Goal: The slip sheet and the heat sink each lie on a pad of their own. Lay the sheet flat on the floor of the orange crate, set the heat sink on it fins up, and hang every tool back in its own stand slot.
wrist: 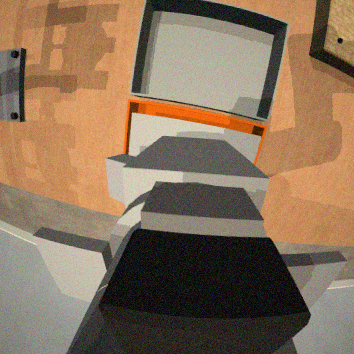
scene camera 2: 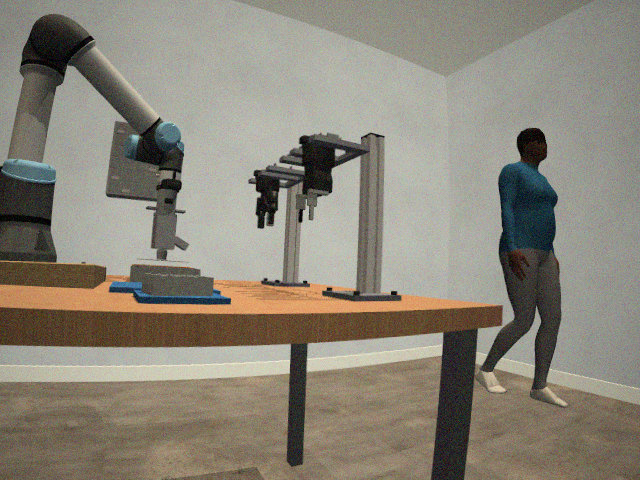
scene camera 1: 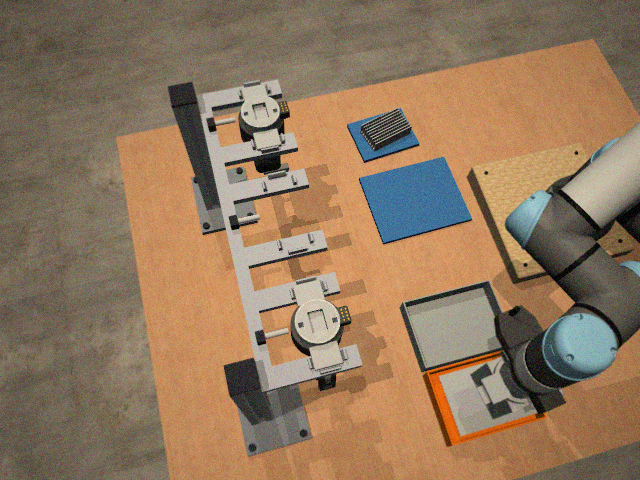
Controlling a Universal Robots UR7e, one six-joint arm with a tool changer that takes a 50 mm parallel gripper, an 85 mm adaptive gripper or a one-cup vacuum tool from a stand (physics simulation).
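Places are measured from the arm's base along level axes (x ahead, y left, z up), in millimetres.
Pixels of known places: end effector, tool point: (scene camera 2: 166, 205); arm's base, origin of the base link: (scene camera 2: 21, 262).
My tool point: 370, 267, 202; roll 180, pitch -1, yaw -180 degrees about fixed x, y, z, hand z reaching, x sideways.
Observation:
For each thing: its middle in the pictures, then the offset to it from my tool point, as dx, dy, dz. "pt": a spot on its surface instead.
- vacuum tool, surface spot: (scene camera 2: 161, 254) pt -6, -15, -159
- light grey slip sheet, body centre: (wrist: 188, 165) (scene camera 1: 490, 393) (scene camera 2: 161, 260) +0, +1, -178
- orange crate, body centre: (wrist: 198, 107) (scene camera 1: 469, 359) (scene camera 2: 162, 273) -8, -71, -217
- heat sink, body centre: (scene camera 2: 177, 284) (scene camera 1: 385, 129) -81, -615, -214
- large blue pad, surface spot: (scene camera 1: 416, 201) pt -71, -426, -229
My vacuum tool (scene camera 2: 161, 254) has its cup on the light grey slip sheet (scene camera 1: 465, 408) (scene camera 2: 178, 260) (wrist: 172, 124) and holds it level over the orange crate (scene camera 1: 445, 415) (wrist: 195, 114). In scene camera 2 the sheet is a thin line slightly above the grey walls' height. The cup is hidden in the wrist view. The heat sink (scene camera 1: 386, 129) (scene camera 2: 177, 285) lies fins up on the small blue pad (scene camera 1: 366, 153) (scene camera 2: 180, 299). The large blue pad (scene camera 1: 416, 201) is bare. The parallel gripper (scene camera 1: 261, 111) (scene camera 2: 317, 165) and the adaptive gripper (scene camera 1: 316, 320) (scene camera 2: 267, 193) hang in the stand's end slots; its middle slot is empty.
The tool stand (scene camera 1: 245, 284) (scene camera 2: 371, 217) stands left of the crates in scene camera 1. A grey crate (scene camera 1: 449, 294) (wrist: 215, 14) adjoins the orange one. The arm's base stands on a wooden board (scene camera 1: 496, 206) (wrist: 332, 30). A person (scene camera 2: 528, 206) stands beyond the table.

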